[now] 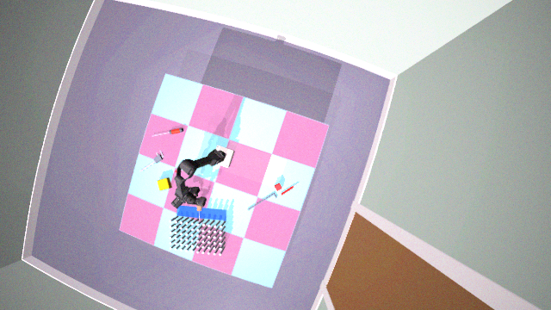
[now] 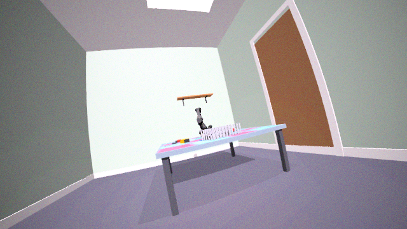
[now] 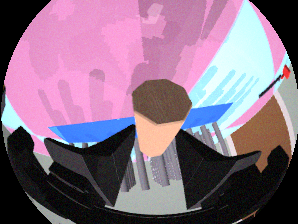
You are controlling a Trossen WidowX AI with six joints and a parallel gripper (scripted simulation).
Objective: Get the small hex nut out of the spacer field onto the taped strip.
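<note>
The blue taped strip is 70 mm ahead of my gripper tip, 40 mm below it and 30 mm to the left of it. Round my gripper tip: yellow block (310 mm to the right, 20 mm below); then small red cube (270 mm to the right, 130 mm behind, 30 mm below).
</note>
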